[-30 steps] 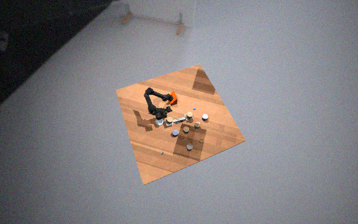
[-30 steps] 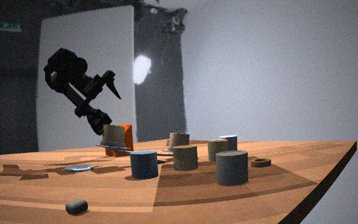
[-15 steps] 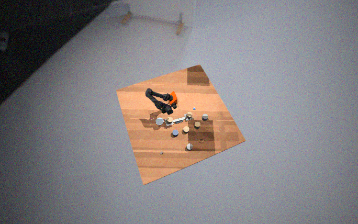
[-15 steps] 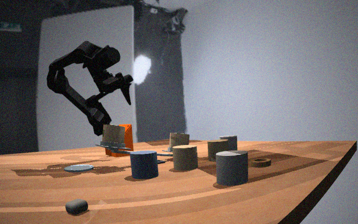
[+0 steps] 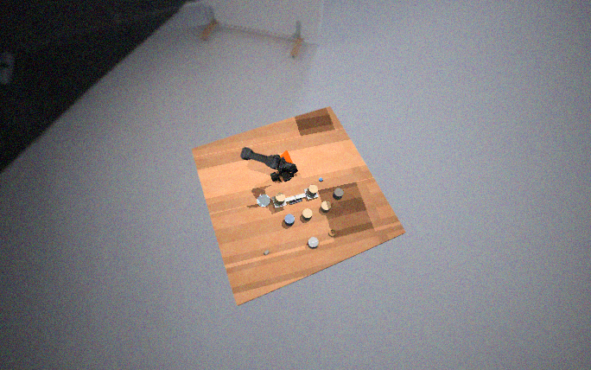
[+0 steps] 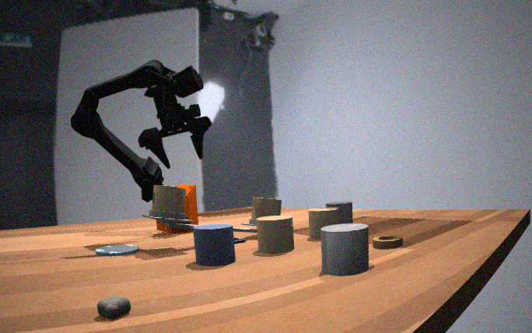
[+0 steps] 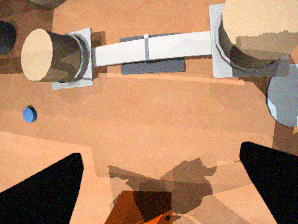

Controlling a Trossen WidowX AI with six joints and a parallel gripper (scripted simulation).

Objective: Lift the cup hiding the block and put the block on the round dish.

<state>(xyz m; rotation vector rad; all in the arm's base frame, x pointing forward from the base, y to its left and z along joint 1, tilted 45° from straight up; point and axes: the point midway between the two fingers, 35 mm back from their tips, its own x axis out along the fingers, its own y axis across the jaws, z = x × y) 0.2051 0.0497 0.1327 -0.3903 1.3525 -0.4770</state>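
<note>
Now: the teal block 16 cm to the left of my gripper tip, 15 cm below it and 11 cm ahead of it. The rest, counted from my gripper tip: round dish: 20 cm to the right, 19 cm below, 1 cm ahead; then blue cup: 22 cm ahead, 15 cm below, 8 cm to the right; then ring: 44 cm ahead, 18 cm below, 16 cm to the left.
</note>
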